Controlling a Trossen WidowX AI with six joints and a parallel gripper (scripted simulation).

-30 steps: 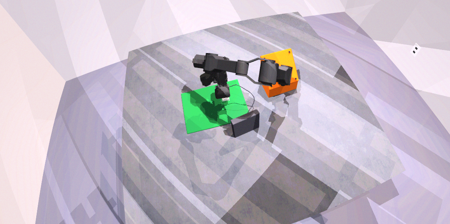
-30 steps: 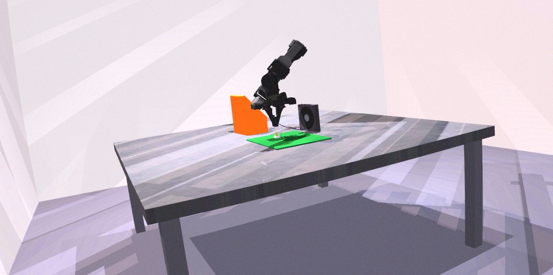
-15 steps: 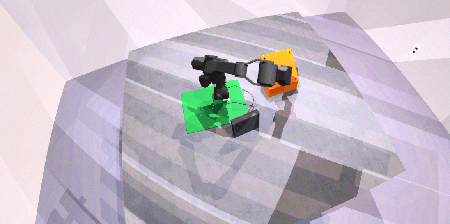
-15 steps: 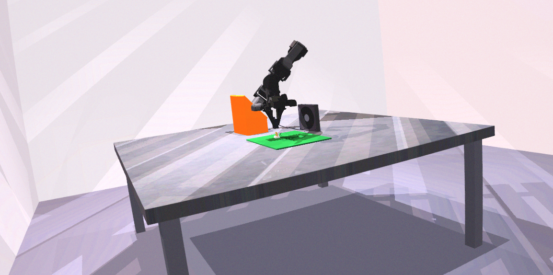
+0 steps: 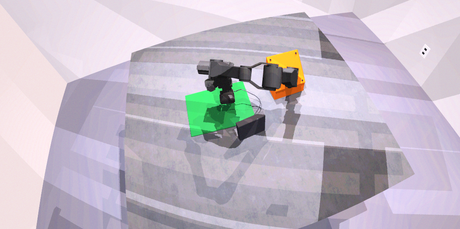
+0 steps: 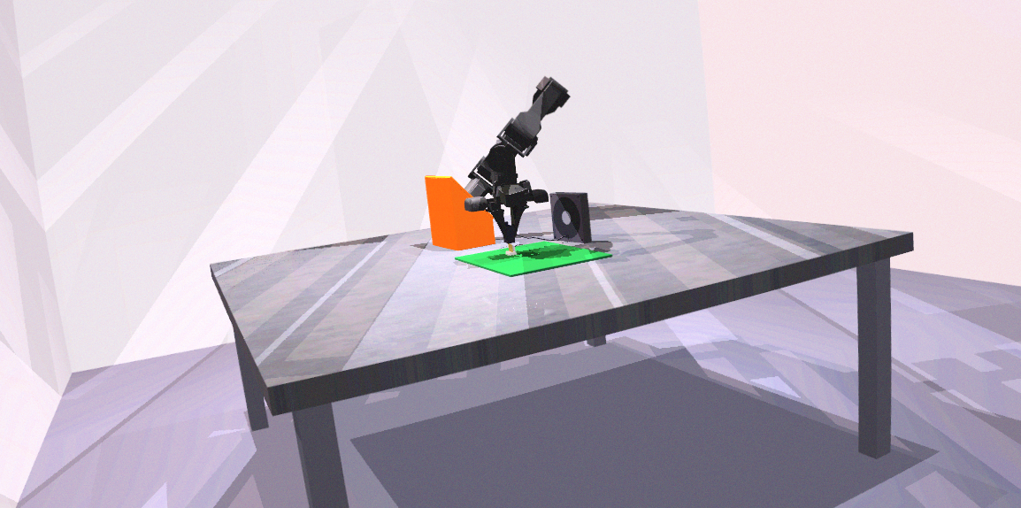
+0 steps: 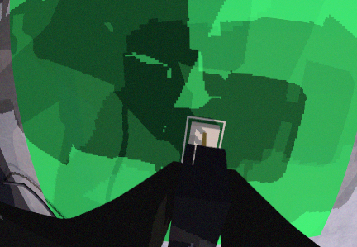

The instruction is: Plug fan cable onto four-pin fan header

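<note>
The black fan plug lies 10 mm behind my gripper tip and 10 mm above it. Round my gripper tip: green board: 60 mm below, 60 mm ahead, 20 mm to the left; then fan: 180 mm to the left, 70 mm behind, 20 mm above.
</note>
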